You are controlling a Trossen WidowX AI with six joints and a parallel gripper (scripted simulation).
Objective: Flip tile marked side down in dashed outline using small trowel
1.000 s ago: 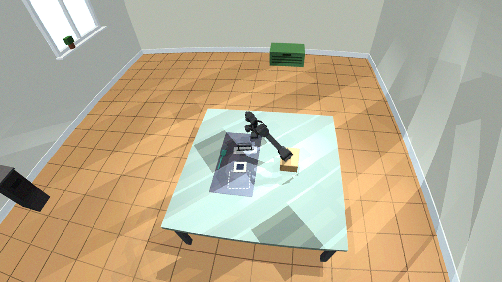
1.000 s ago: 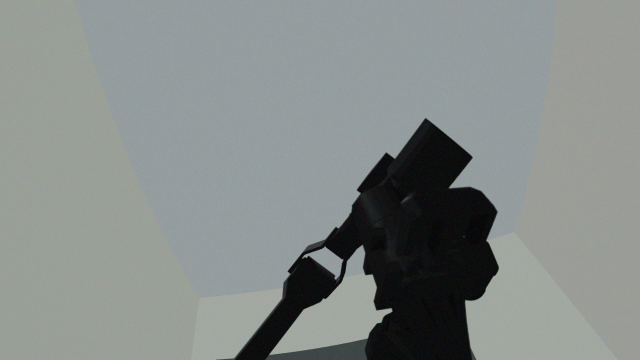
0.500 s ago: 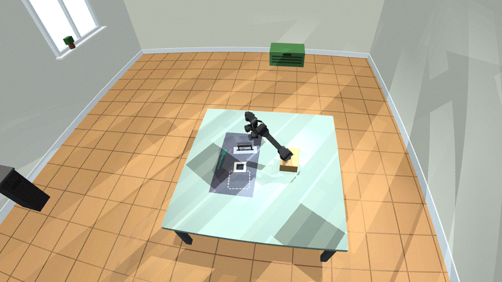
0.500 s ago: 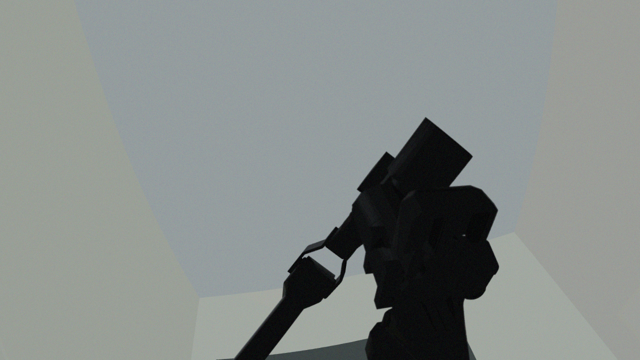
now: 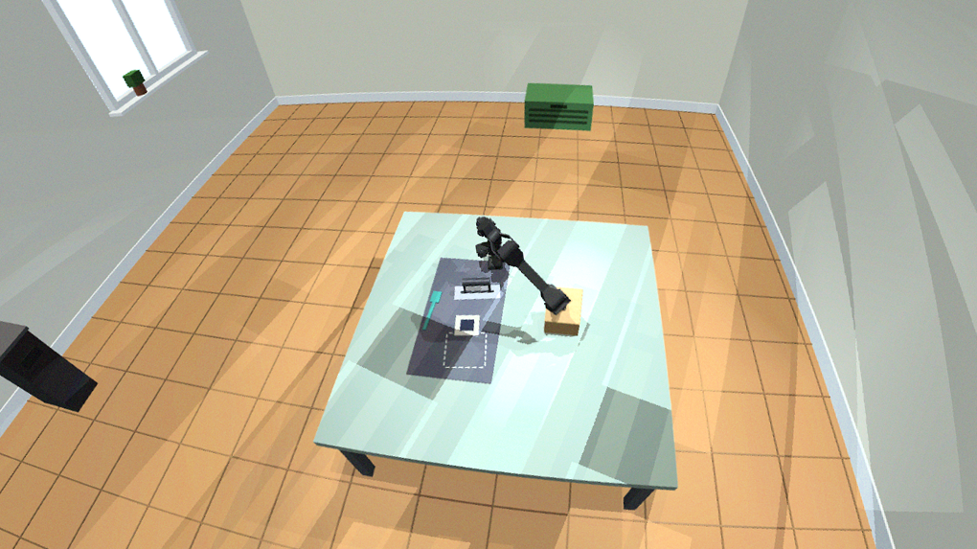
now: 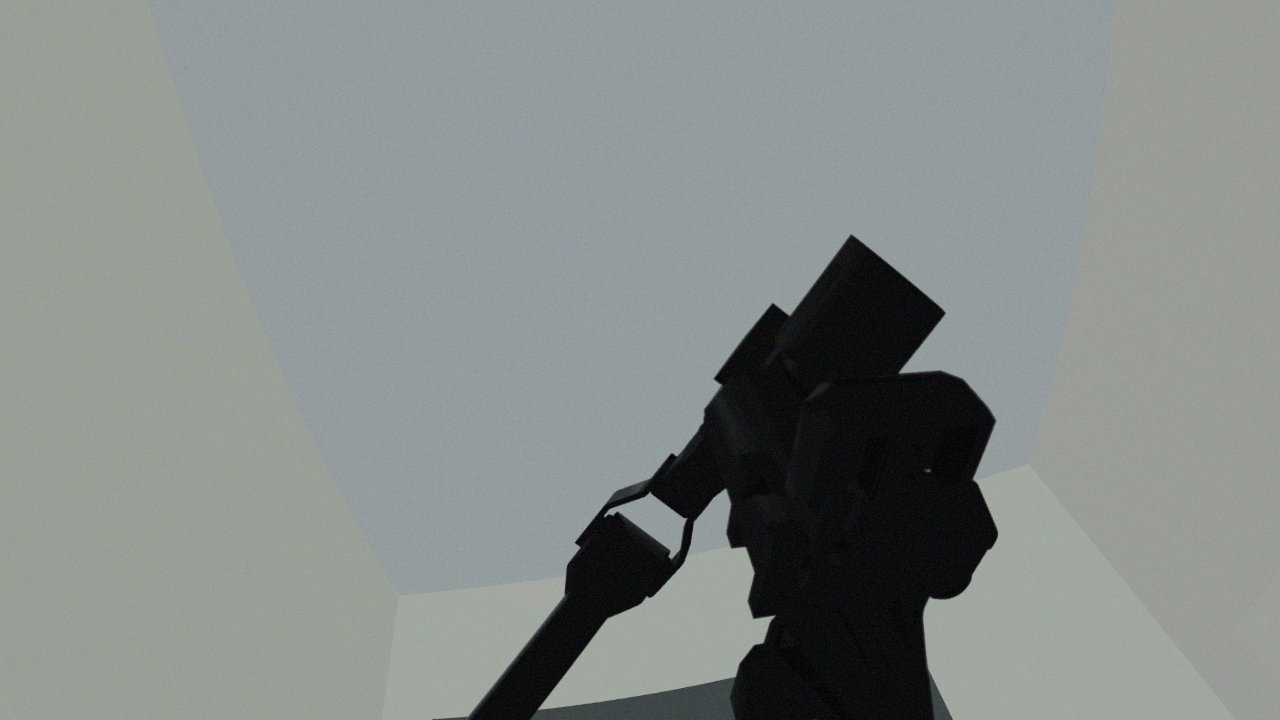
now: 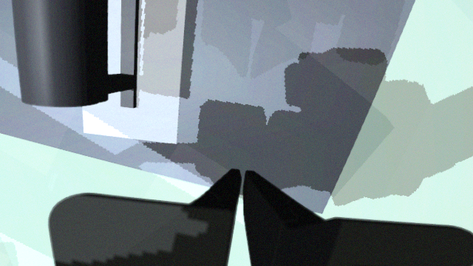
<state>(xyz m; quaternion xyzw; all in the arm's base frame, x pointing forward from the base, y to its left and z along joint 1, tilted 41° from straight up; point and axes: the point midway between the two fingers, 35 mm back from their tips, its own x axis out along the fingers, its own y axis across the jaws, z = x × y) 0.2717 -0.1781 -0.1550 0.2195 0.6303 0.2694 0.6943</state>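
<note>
The trowel lies 100 mm ahead of my gripper tip, 100 mm to the left of it and 40 mm below it. Round my gripper tip: teal tool 270 mm ahead, 180 mm to the left, 70 mm below; dark grey mat 130 mm ahead, 210 mm to the left, 100 mm below; white tile 100 mm ahead, 280 mm to the left, 70 mm below.
</note>
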